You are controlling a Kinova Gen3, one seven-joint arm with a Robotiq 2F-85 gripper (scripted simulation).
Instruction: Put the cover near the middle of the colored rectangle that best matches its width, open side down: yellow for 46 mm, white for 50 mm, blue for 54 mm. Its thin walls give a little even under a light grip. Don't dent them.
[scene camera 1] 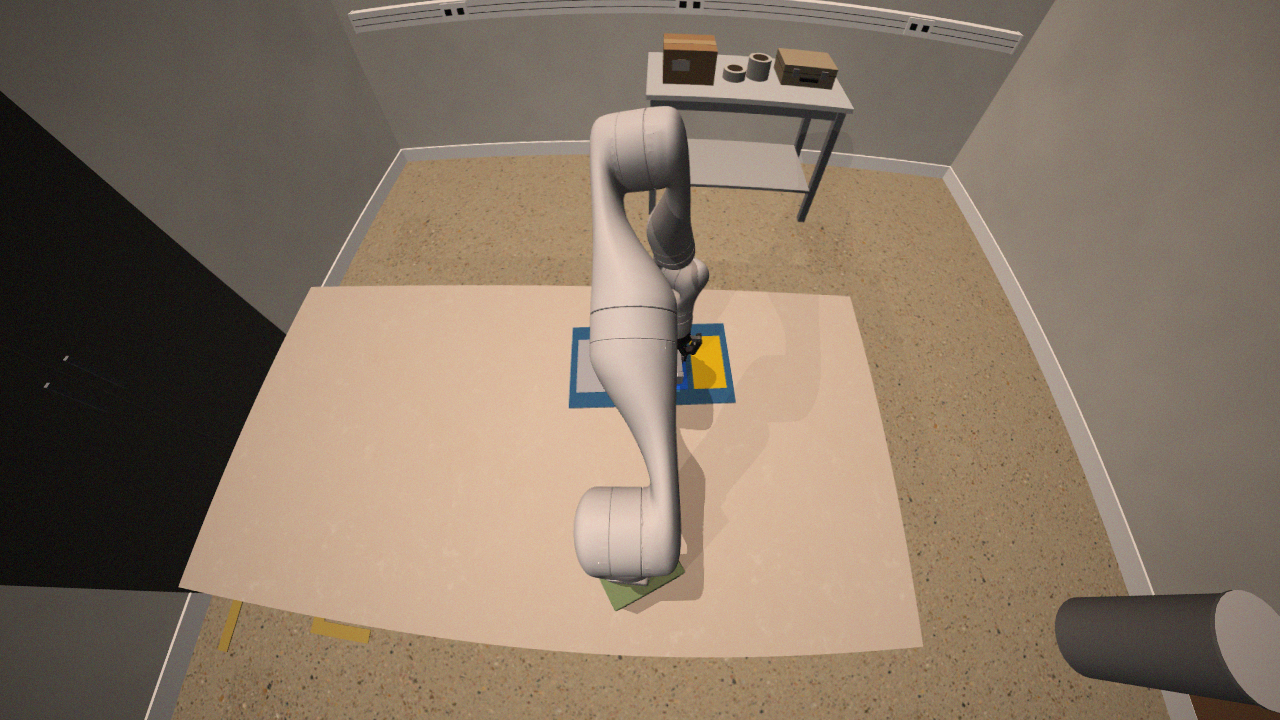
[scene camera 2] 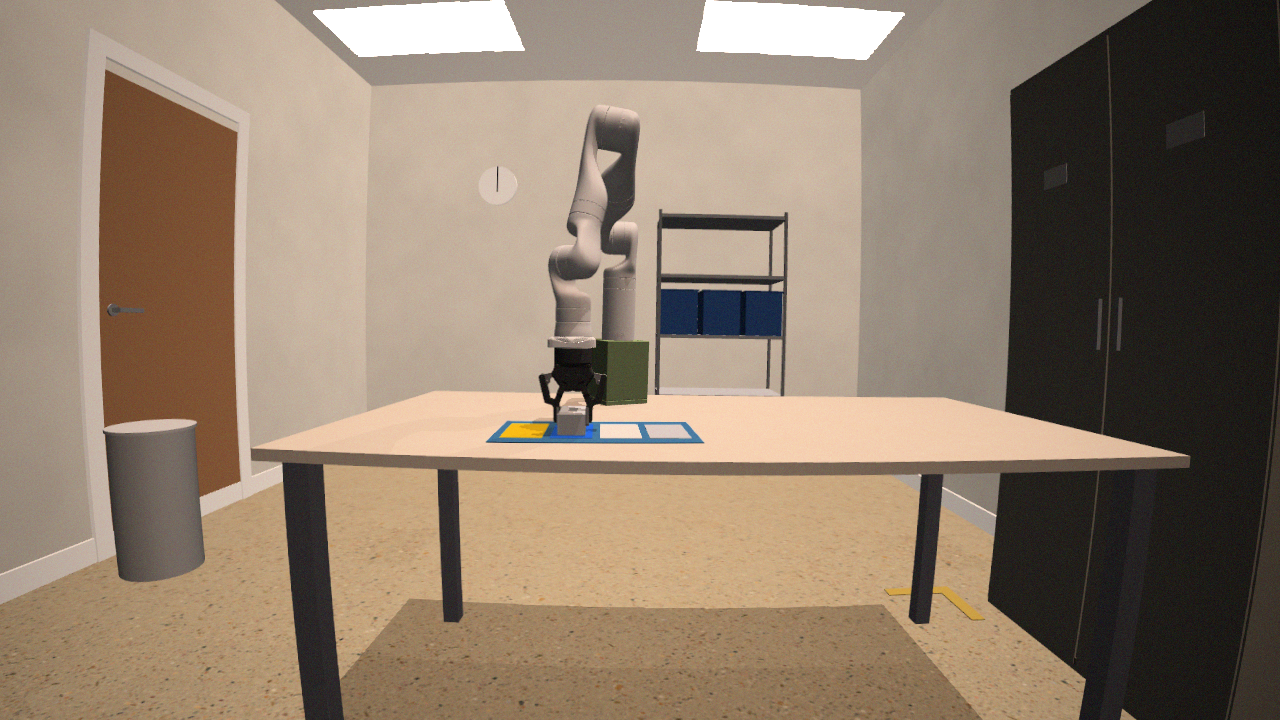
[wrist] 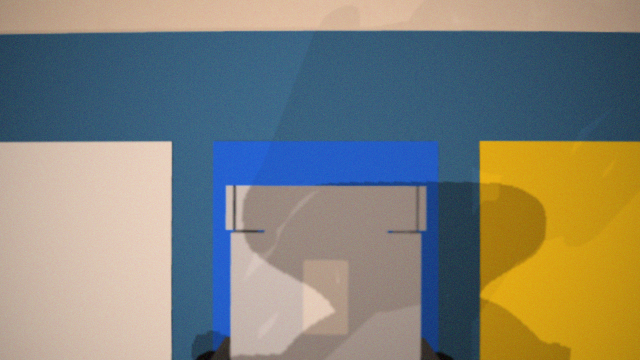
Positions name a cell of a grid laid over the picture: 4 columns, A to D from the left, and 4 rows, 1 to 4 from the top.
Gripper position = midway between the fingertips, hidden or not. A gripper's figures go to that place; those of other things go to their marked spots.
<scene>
My gripper (scene camera 2: B3): 1.14 m from the lens. A cover (scene camera 2: B3) is 1.08 m from the lens.
</scene>
